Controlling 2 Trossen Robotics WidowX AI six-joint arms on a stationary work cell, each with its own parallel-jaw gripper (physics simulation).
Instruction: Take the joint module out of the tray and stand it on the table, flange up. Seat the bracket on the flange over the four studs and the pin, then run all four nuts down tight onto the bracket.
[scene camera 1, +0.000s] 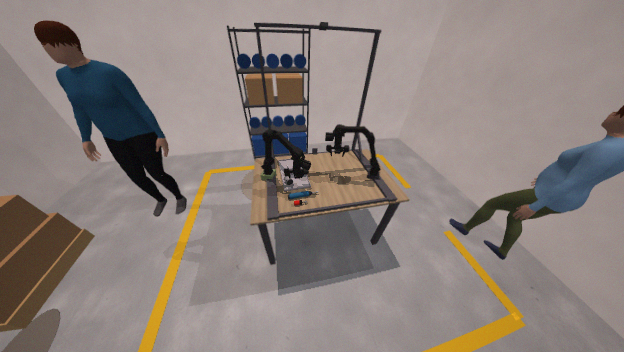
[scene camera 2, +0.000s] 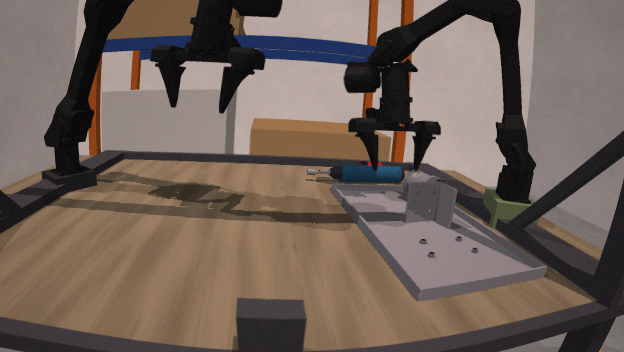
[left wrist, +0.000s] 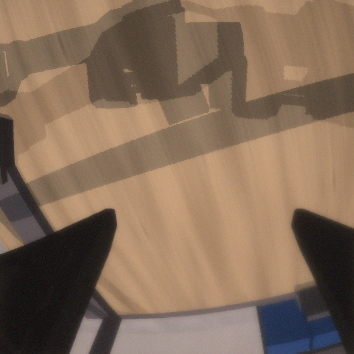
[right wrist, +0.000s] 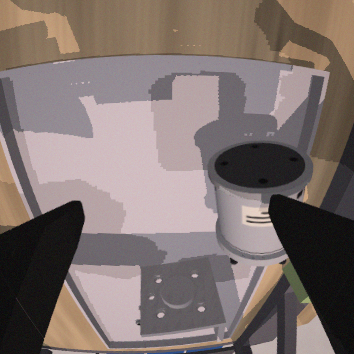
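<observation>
The grey joint module (right wrist: 252, 210) (scene camera 2: 415, 181) lies on its side in the tray (right wrist: 135, 175) (scene camera 2: 395, 265); its black end face shows in the right wrist view, its stud end points towards the bracket. The grey bracket (right wrist: 172, 320) (scene camera 2: 422, 202) stands on edge in the tray, beside the module. Several small nuts (scene camera 2: 431, 254) (scene camera 2: 459, 238) lie on the tray floor. My right gripper (right wrist: 177, 207) (scene camera 2: 396, 167) is open and empty above the tray; in its wrist view one finger overlaps the module. My left gripper (left wrist: 205, 218) (scene camera 2: 197, 109) (scene camera 1: 336, 151) is open and empty, high above the table.
A blue power screwdriver (scene camera 2: 372, 174) (scene camera 1: 300, 195) lies beside the tray's end. A small red tool (scene camera 1: 298, 202) lies near it. A green block (scene camera 2: 500, 205) stands at the right arm's base. Dark rails (scene camera 2: 450, 327) edge the table. Two people stand around the cell.
</observation>
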